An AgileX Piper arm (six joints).
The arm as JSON. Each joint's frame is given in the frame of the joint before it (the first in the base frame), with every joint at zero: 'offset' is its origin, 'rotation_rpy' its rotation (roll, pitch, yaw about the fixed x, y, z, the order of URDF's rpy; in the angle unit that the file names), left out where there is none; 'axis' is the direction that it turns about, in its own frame. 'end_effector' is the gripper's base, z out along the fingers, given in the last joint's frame.
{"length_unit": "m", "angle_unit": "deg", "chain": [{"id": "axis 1", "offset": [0.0, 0.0, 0.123], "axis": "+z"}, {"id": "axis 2", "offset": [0.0, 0.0, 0.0], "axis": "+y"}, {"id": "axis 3", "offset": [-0.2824, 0.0, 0.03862], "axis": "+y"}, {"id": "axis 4", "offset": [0.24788, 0.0, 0.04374], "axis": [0.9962, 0.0, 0.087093]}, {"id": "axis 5", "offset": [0.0, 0.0, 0.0], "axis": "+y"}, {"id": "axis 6", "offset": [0.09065, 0.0, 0.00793], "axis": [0.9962, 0.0, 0.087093]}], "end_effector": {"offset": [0.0, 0.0, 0.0], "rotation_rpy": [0.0, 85.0, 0.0]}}
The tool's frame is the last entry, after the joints.
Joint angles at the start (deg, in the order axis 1, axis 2, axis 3, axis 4, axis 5, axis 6):
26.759 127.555 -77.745 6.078 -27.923 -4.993
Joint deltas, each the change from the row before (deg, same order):
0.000 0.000 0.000 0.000 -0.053 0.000
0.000 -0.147 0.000 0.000 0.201 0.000
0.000 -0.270 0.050 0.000 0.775 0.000
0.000 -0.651 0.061 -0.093 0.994 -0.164
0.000 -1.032 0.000 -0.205 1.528 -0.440
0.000 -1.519 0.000 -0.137 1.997 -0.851
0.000 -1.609 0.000 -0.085 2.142 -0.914
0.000 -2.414 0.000 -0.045 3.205 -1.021
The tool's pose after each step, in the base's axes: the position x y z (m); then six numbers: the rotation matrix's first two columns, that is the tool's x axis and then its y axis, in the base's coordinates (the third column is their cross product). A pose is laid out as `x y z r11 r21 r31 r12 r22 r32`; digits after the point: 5 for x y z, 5 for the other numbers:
0.43335 0.21345 0.13568 -0.26327 -0.12535 -0.95654 -0.40553 0.91405 -0.00817
0.43323 0.21342 0.13662 -0.26413 -0.12559 -0.95627 -0.40578 0.91394 -0.00795
0.43265 0.21326 0.13748 -0.27263 -0.12914 -0.95341 -0.40678 0.91350 -0.00742
0.43179 0.21307 0.14116 -0.27710 -0.13532 -0.95127 -0.40985 0.91209 -0.01036
0.43063 0.21289 0.14753 -0.28021 -0.14781 -0.94849 -0.41614 0.90911 -0.01873
0.42888 0.21242 0.15726 -0.28046 -0.16547 -0.94550 -0.42429 0.90494 -0.03252
0.42675 0.21175 0.16747 -0.28119 -0.18375 -0.94190 -0.43249 0.90044 -0.04655
0.42304 0.21043 0.18269 -0.28500 -0.20451 -0.93646 -0.44248 0.89472 -0.06073

